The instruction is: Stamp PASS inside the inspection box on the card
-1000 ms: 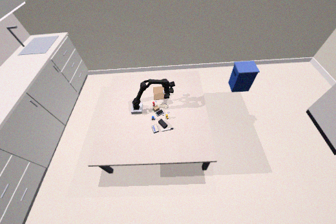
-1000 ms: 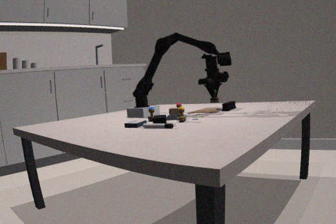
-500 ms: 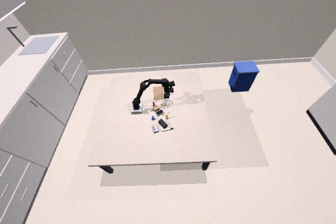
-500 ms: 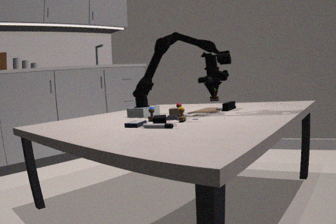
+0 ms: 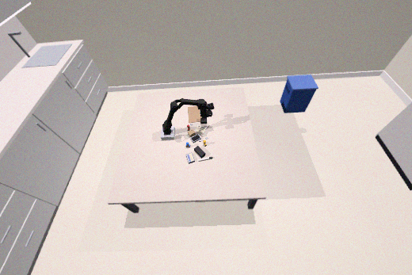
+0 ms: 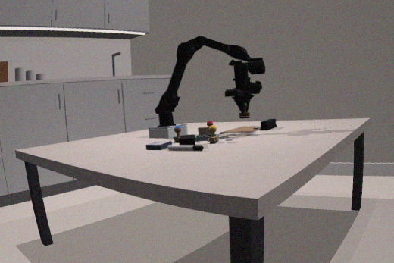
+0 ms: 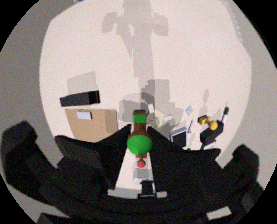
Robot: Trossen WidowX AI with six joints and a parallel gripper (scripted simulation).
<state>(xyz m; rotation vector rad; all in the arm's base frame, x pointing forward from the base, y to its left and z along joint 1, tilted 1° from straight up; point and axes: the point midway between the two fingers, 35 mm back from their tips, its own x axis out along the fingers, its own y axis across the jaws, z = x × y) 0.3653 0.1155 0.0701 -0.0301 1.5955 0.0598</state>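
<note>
The ink pad lies 8 cm behind my gripper tip, 16 cm to the right of it and 9 cm below it. The rest, counted from my gripper tip: pale card 4 cm behind, 4 cm to the right, 9 cm below; green-knobbed stamp right at my gripper tip; red-knobbed stamp 16 cm behind, 4 cm to the right, 7 cm below.
</note>
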